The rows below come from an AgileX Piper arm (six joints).
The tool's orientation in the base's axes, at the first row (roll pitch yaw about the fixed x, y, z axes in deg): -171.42 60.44 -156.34
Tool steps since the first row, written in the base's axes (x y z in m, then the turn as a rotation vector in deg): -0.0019 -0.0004 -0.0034 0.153 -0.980 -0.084; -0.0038 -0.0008 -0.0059 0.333 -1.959 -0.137; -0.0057 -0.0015 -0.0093 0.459 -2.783 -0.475; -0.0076 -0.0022 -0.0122 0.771 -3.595 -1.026; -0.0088 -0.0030 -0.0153 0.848 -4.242 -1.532; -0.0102 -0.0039 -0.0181 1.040 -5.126 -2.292; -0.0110 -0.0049 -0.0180 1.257 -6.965 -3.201; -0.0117 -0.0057 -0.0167 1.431 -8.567 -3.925; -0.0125 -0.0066 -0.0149 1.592 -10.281 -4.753; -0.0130 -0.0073 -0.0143 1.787 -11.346 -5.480
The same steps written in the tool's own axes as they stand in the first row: 0.0039 0.0004 0.0000 0.198 -0.975 -0.034; 0.0070 0.0007 -0.0005 0.357 -1.959 -0.059; 0.0110 0.0008 -0.0006 0.757 -2.758 0.040; 0.0145 0.0009 -0.0009 1.256 -3.582 0.404; 0.0179 0.0007 -0.0006 1.789 -4.186 0.582; 0.0211 0.0004 -0.0006 2.539 -5.030 0.931; 0.0216 -0.0003 -0.0016 3.595 -6.785 1.175; 0.0209 -0.0010 -0.0030 4.464 -8.314 1.341; 0.0199 -0.0018 -0.0047 5.450 -9.940 1.524; 0.0198 -0.0023 -0.0056 6.206 -10.960 1.822
